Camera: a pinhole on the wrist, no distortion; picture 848 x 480 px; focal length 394.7 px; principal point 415.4 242.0 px. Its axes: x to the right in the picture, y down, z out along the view. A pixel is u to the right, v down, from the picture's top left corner.
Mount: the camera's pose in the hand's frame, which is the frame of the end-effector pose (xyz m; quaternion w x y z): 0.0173 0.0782 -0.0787 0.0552 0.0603 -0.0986 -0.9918
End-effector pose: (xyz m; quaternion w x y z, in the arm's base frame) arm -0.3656 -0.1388 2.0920 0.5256 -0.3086 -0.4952 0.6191
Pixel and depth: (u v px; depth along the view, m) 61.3 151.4 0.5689
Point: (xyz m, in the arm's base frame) -1.0615 0.1467 1.9614
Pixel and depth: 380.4 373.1 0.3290
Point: -0.6229 -0.2010 2.1440
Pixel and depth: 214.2 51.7 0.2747
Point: -0.6482 -0.0760 1.9044
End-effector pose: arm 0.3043 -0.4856 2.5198 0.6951 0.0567 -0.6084 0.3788
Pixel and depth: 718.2 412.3 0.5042
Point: 0.0340 -0.9566 2.2939
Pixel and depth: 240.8 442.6 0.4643
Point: -0.0332 -0.6690 2.8091
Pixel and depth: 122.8 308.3 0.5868
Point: -0.2422 -0.5110 2.9432
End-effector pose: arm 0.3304 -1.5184 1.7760 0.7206 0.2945 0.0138 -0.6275
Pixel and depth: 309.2 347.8 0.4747
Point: 0.2566 -1.7870 2.1131
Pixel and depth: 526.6 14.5 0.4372
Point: 0.5494 -1.4613 2.2411
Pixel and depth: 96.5 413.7 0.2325
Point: 0.3454 -1.7631 1.8796
